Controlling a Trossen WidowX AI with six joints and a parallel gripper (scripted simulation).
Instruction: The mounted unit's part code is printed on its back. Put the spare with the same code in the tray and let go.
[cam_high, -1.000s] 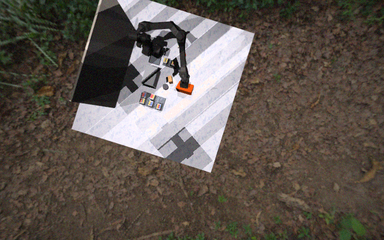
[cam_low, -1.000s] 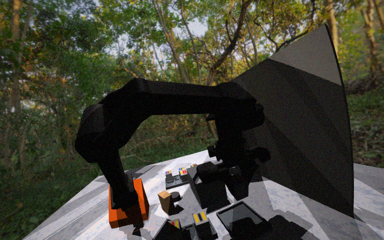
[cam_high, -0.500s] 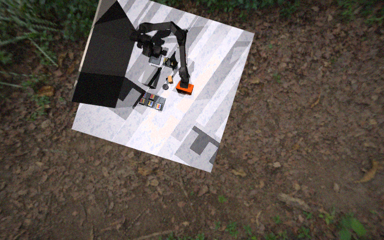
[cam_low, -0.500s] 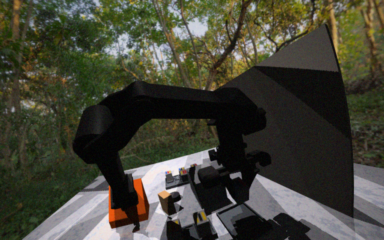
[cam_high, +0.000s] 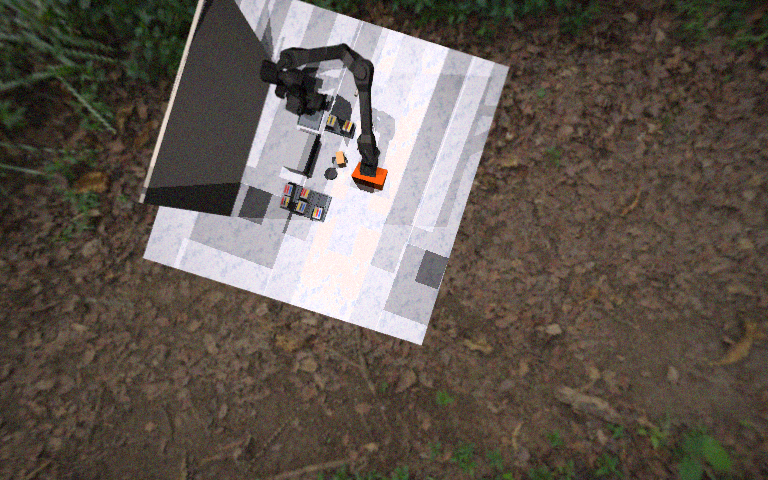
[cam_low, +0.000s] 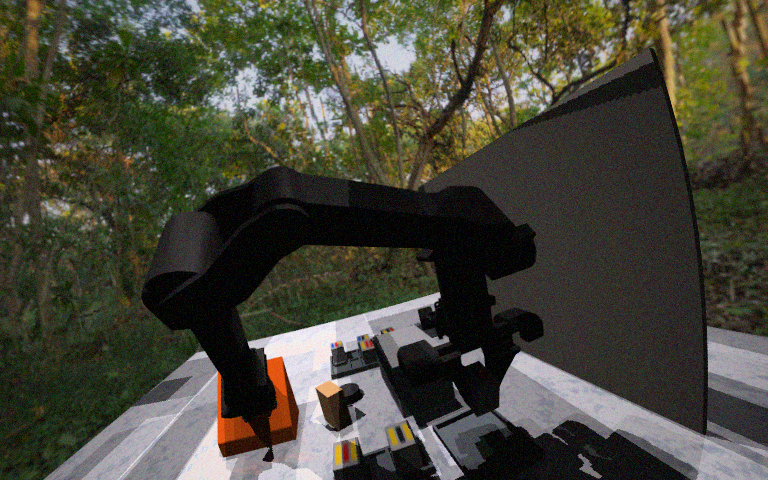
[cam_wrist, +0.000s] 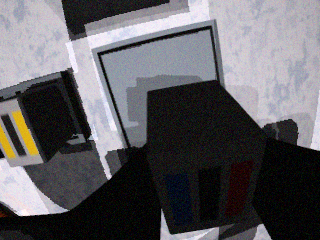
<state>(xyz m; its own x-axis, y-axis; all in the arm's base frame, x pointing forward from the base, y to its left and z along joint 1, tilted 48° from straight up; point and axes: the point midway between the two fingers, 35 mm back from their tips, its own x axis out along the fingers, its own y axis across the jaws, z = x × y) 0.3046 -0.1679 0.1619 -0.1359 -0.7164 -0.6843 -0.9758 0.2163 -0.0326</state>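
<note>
The flat dark tray is 70 mm below my gripper tip and 10 mm behind it. From my gripper tip the other things lie so: rack (140 mm behind, 60 mm below, 40 mm to the left); grey spare (30 mm above); mounted unit (200 mm to the left, 20 mm below, 10 mm behind).
</note>
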